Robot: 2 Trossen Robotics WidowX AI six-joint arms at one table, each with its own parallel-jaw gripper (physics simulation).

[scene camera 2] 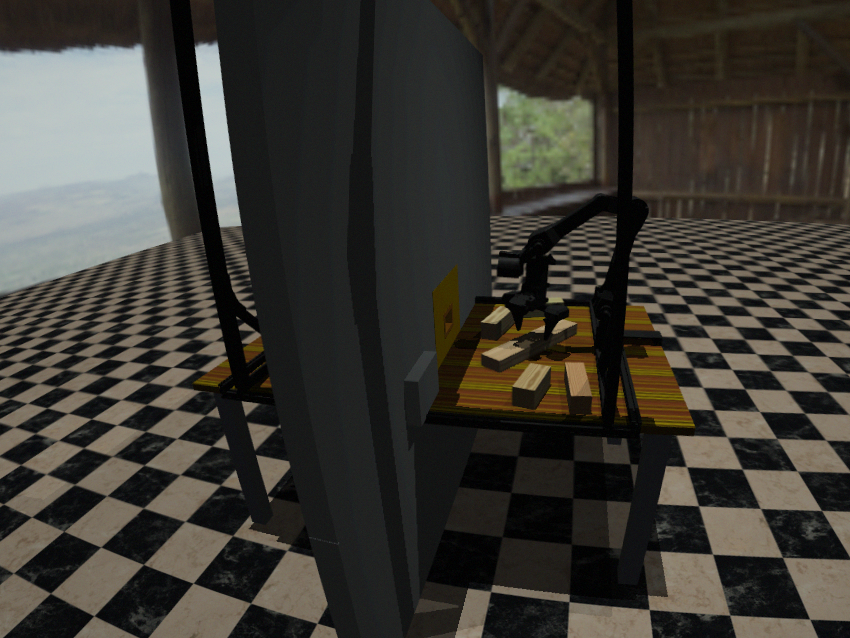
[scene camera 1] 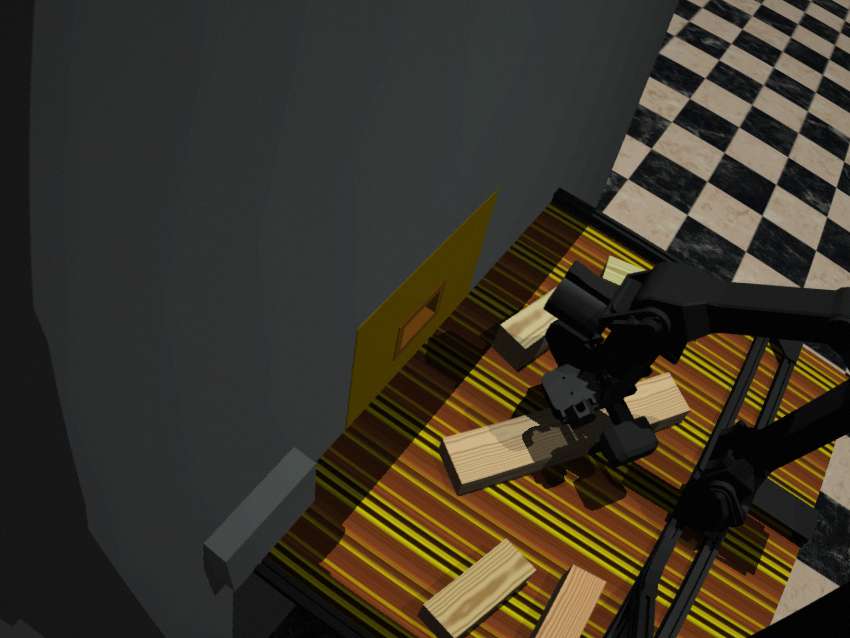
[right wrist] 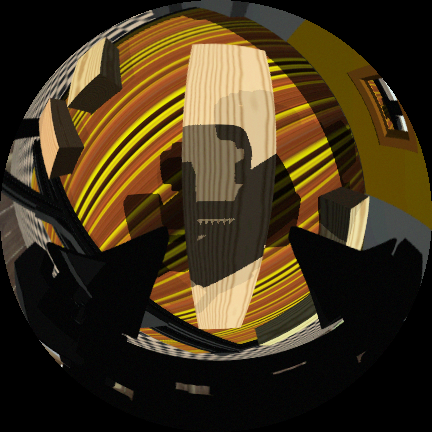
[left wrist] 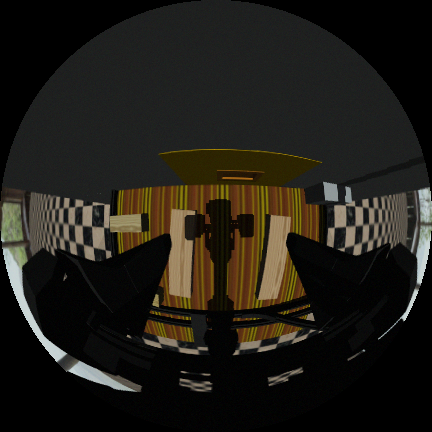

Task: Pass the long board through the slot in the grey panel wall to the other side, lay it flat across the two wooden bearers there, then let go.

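Frame: origin at the left arm's base, x right, y ahead, z up, level; millimetres.
Where they show: left gripper, fingertip midpoint: [left wrist: 230, 239]; right gripper, fingertip midpoint: [scene camera 2: 531, 335] [right wrist: 230, 232]; left arm's base, link origin: [left wrist: 220, 321]; right arm's base, link origin: [scene camera 1: 706, 512].
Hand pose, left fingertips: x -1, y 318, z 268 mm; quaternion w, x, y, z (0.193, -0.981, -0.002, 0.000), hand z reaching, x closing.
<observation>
Each offset is from my left fingertips to the top centre of the thing. "*": to the spot under its first point.
The long board @(* dy +316, dx +106, dz -255 mm) [scene camera 1: 484, 449] [scene camera 2: 499, 357] [right wrist: 227, 75] lies flat on the striped table, at an angle to the grey wall [scene camera 1: 205, 206] [scene camera 2: 425, 171] [left wrist: 215, 75]. My right gripper [scene camera 1: 604, 422] [scene camera 2: 534, 331] [right wrist: 230, 232] is open and empty above the board, its fingers over either side. The slot's brown frame @(* dy +166, dx +84, dz -200 mm) [scene camera 1: 397, 343] [left wrist: 240, 171] [right wrist: 364, 107] sits in a yellow plate on the wall. In the left wrist view two wooden bearers @(dy -83, dx -109, dz -249 mm) [left wrist: 181, 275] @(dy -98, dx +147, dz -249 mm) [left wrist: 277, 250] lie roughly parallel beyond the wall from the board. My left gripper [left wrist: 230, 239] is open and empty above and between them.
On the board's side, wooden blocks @(dy +279, dx -117, dz -237 mm) [scene camera 1: 525, 326] @(dy +407, dx +259, dz -240 mm) [scene camera 1: 480, 587] @(dy +507, dx +252, dz -243 mm) [scene camera 1: 569, 607] lie around it, and a pale one @(dy +386, dx -266, dz -240 mm) [scene camera 1: 621, 269] lies near the table edge. A grey block @(* dy +183, dx +338, dz -187 mm) [scene camera 1: 267, 501] juts from the wall. Beyond the wall, another block @(dy +2, dx -285, dz -240 mm) [left wrist: 126, 223] lies left of the bearers.
</observation>
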